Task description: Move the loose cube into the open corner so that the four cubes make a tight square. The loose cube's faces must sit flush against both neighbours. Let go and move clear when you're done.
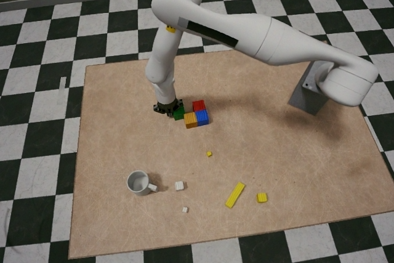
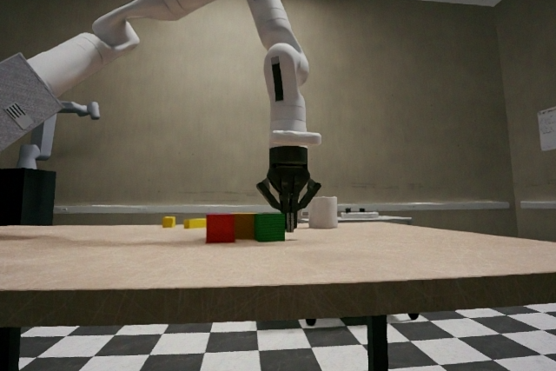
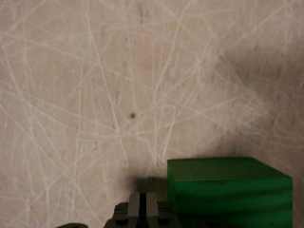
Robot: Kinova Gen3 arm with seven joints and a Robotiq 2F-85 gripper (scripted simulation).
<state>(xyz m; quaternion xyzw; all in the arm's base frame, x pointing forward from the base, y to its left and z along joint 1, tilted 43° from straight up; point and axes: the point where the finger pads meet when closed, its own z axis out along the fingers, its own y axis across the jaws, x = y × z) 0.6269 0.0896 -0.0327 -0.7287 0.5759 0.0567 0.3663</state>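
Right now the orange cube is 90 mm behind my hand, 20 mm to the left of it and 10 mm below it. From my hand the other things lie so: red cube (120 mm behind, 40 mm to the right, 10 mm below); green cube (40 mm behind, 10 mm to the right, 10 mm below); blue cube (140 mm behind, 10 mm below).
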